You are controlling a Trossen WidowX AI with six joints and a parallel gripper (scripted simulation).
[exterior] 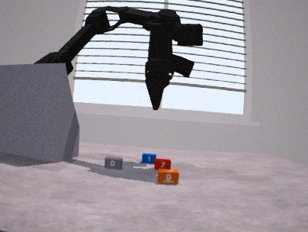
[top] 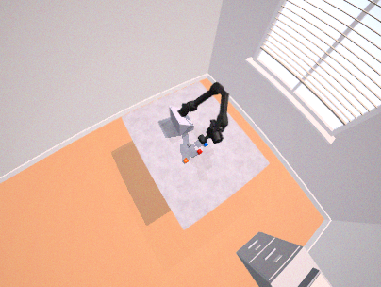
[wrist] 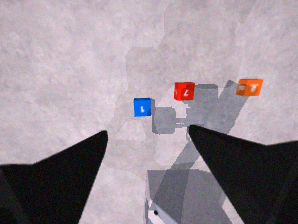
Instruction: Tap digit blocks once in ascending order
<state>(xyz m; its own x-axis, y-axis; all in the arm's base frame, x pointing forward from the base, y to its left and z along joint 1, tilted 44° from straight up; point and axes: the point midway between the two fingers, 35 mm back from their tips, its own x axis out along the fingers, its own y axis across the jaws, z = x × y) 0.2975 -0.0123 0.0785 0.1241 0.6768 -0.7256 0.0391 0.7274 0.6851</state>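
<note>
Right now the grey block is 80 mm behind my gripper tip, 110 mm to the right of it and 120 mm below it. From my gripper tip the other things lie so: orange block: 10 mm ahead, 220 mm to the right, 120 mm below; then red block: 20 mm ahead, 80 mm to the right, 120 mm below; then blue block: 10 mm behind, 120 mm below.
</note>
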